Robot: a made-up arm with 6 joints.
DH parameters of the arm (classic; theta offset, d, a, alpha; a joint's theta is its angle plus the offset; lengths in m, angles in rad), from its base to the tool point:
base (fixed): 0.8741 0 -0.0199 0
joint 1: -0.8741 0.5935 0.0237 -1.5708
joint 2: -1.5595 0 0.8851 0
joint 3: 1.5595 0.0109 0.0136 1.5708
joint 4: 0 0.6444 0.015 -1.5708
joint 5: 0 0.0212 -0.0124 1.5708
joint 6: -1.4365 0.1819 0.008 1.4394
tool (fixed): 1.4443 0.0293 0 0
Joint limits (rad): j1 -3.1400..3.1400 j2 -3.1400..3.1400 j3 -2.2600..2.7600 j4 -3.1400..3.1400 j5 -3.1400..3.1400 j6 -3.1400..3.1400
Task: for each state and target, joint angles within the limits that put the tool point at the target. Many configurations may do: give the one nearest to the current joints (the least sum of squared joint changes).
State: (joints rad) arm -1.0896 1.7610 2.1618 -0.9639 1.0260 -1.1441
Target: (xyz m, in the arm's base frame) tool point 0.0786 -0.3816 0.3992
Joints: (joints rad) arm -1.0127 1.1111 2.4923 -0.9524 1.3195 -1.1805
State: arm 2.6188 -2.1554 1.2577 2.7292 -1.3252 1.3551
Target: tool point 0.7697 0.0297 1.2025
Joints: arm 3.1255 -1.6848 1.5541 2.6683 -1.3198 1.3570
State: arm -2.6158 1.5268 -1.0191 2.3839 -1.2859 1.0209
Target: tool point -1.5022 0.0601 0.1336
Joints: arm -3.1273 2.0826 -0.6915 2.3936 -1.2702 1.0220
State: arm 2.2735 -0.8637 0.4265 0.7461 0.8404 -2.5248
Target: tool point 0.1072 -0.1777 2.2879
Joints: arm 2.6339 -0.1996 0.1221 0.7387 0.2112 -2.4514
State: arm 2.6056 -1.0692 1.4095 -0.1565 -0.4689 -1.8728
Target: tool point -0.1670 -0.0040 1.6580
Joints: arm 2.5729 -0.7434 1.8439 -0.1842 -0.3766 -1.8882
